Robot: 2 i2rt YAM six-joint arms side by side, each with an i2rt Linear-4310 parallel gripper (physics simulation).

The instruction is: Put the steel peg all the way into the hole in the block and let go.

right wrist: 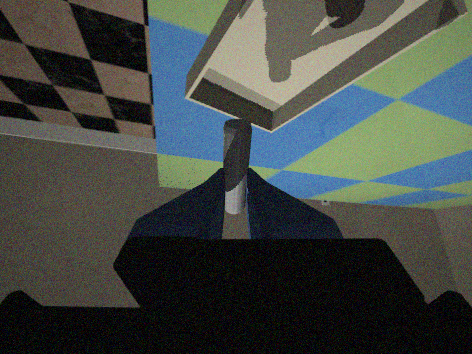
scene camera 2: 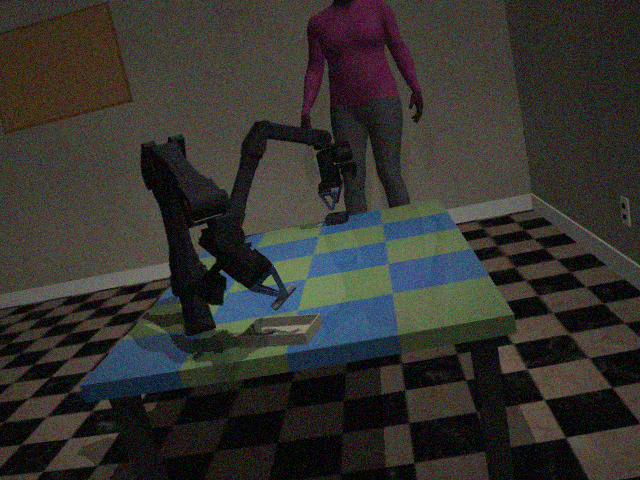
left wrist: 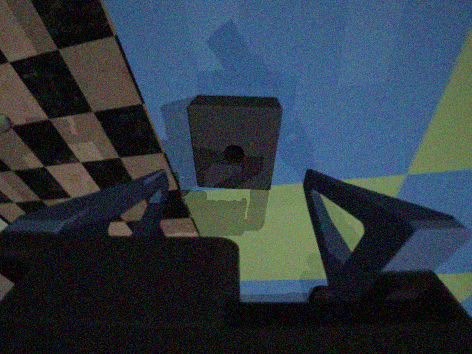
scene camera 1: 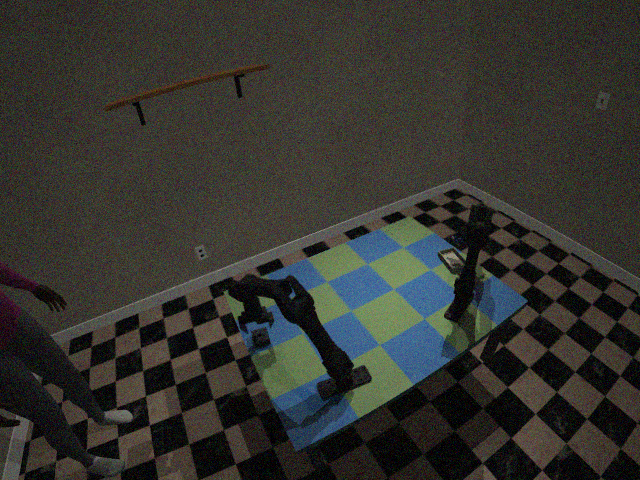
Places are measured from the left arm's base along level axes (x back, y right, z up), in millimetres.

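Where they show: left gripper, between the fingertips: (scene camera 2: 334,206) (left wrist: 236,176) (scene camera 1: 259,330); right gripper, between the fingertips: (right wrist: 235,176) (scene camera 2: 285,295) (scene camera 1: 454,240); left arm's base, origin of its link: (scene camera 1: 344,382); right arm's base, origin of its link: (scene camera 2: 198,320) (scene camera 1: 459,305).
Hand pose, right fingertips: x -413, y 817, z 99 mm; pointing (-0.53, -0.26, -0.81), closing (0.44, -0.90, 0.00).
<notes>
Each offset is from my right fingertips to the top centre of the thing. "*": to the spot under its first point. Level surfaces: height alone.
The dark block {dx +81, dy -1059, dz -68 mm} (scene camera 1: 260,338) (scene camera 2: 337,218) (left wrist: 235,125) is near the table's edge, its round hole {* dx +89, dy -1060, dz -83 mm} (left wrist: 233,153) facing the left wrist camera. My left gripper (scene camera 1: 257,326) (scene camera 2: 330,204) (left wrist: 236,176) is open above it, fingers wide apart and clear of its sides. My right gripper (scene camera 2: 281,295) (right wrist: 235,176) is shut on the grey steel peg {dx +3, dy +2, dz +26 mm} (scene camera 2: 283,297) (right wrist: 237,145). The peg is held in the air, tilted in scene camera 2, near the tray and well apart from the block. Whether the block's underside touches the table is hard to tell.
A shallow beige tray {dx +36, dy -27, dz -74 mm} (scene camera 2: 281,339) (right wrist: 320,100) sits on the blue and green checkered table {dz -99 mm} (scene camera 1: 379,320) (scene camera 2: 449,310) below the right gripper. A dark rounded shape {* dx +67, dy -43, dz -96 mm} (right wrist: 345,10) shows over the tray in the right wrist view. A person (scene camera 2: 356,56) stands behind the table in scene camera 2.
</notes>
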